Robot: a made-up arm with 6 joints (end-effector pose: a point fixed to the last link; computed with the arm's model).
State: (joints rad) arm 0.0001 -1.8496 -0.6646 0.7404 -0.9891 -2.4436
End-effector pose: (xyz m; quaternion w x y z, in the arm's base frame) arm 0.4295 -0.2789 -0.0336 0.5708 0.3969 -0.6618 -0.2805
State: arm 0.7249 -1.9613 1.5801 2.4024 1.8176 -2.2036
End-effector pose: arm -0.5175 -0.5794 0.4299 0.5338 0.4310 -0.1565 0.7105
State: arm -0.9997 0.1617 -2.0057 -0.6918 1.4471 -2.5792
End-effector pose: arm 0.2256 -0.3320 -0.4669 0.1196 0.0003 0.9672 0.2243
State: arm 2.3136 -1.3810 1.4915 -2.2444 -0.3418 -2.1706
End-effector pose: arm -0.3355 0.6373 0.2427 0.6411 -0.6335 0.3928 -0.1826
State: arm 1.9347 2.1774 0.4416 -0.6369 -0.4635 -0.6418
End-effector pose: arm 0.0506 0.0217 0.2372 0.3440 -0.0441 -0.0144 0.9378
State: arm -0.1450 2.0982 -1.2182 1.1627 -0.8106 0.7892
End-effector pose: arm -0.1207 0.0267 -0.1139 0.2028 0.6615 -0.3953 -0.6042
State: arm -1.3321 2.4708 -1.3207 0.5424 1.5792 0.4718
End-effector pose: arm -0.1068 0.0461 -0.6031 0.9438 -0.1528 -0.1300 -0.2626
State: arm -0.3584 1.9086 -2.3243 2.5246 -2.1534 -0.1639
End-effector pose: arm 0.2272 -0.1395 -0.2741 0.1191 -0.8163 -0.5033 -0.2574
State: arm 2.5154 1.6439 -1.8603 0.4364 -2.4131 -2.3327
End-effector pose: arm 0.1012 0.2706 -0.5932 0.8349 -0.5331 -0.1361 -0.0107
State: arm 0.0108 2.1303 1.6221 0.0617 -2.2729 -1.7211
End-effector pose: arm 0.3280 -0.2718 0.4410 0.4965 0.7340 0.1390 -0.4422
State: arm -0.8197 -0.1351 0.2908 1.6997 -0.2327 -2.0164
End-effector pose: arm 0.2810 -0.6189 0.1549 0.1775 0.2973 -0.9103 0.2268
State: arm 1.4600 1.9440 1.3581 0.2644 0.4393 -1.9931
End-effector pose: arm -0.0781 -0.0291 0.2632 0.7080 -0.6261 -0.2929 0.1447
